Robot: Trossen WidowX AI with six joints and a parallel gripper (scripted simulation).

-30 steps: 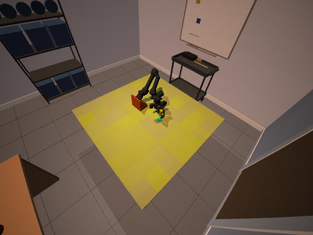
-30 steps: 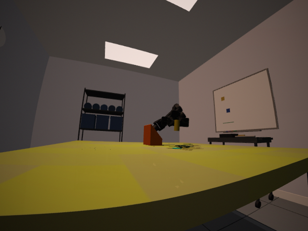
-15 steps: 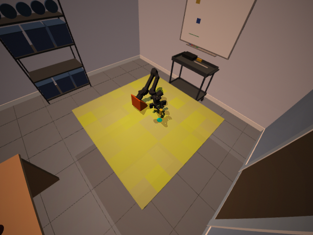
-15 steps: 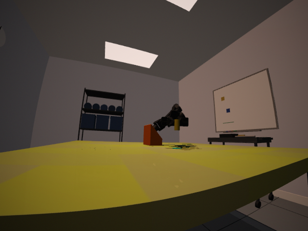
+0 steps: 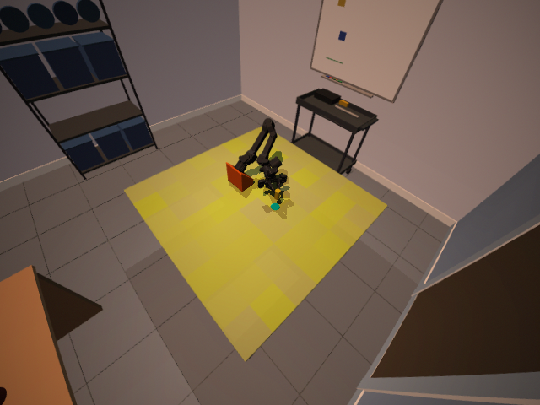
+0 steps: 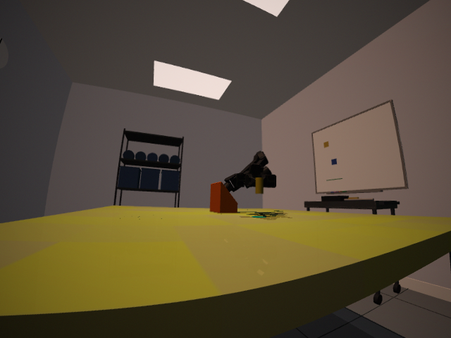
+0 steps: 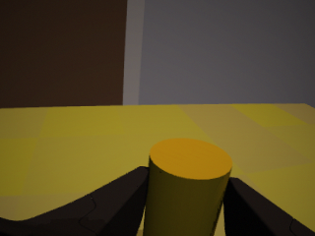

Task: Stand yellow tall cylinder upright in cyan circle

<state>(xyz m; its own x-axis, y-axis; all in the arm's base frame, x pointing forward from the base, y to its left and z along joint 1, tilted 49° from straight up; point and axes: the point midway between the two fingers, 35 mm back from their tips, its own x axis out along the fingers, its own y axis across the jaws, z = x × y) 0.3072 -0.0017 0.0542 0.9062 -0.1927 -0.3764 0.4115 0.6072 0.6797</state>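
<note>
Right now the cyan circle is 150 mm below my gripper tip. Round my gripper tip: yellow tall cylinder (20 mm below).
</note>
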